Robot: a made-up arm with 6 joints.
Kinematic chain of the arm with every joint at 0, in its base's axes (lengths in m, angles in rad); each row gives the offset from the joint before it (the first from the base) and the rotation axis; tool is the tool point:
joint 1: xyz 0 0 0.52 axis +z
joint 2: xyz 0 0 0 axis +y
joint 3: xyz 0 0 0.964 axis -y
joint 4: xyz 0 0 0 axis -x
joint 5: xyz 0.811 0 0 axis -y
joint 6: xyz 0 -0.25 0 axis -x
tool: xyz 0 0 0
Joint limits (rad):
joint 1: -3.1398..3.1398
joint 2: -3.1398..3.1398
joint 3: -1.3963..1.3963
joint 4: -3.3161..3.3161
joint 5: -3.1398..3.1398
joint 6: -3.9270..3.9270
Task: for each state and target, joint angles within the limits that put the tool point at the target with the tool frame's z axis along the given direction. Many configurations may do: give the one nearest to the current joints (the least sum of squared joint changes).
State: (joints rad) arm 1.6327 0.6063 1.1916 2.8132 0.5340 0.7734
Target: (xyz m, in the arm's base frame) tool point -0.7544 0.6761 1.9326 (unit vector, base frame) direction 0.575 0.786 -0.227
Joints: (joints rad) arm 2.1654 0.3784 1.1216 3.3161 -0.1618 0.9882
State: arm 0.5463 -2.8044 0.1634 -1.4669 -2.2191 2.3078
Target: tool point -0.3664 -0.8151 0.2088 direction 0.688 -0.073 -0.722
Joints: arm 1.1508 -2.8264 -0.1799 -1.5796 -2.4588 2.5718
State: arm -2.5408 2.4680 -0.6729 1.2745 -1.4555 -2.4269
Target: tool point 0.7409 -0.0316 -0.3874 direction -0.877 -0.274 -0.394
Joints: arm -3.1273 3.0317 -0.4648 1.7405 -1.8219 -3.0348
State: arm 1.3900 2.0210 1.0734 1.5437 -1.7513 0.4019
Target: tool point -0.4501 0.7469 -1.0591 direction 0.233 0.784 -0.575
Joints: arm 1.9782 2.5754 1.1644 2.0594 -2.3877 -0.2219
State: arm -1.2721 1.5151 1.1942 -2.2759 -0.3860 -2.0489
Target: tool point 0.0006 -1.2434 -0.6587 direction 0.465 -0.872 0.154
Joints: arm -1.7671 2.0614 1.0335 -2.9066 0.2970 -2.6883
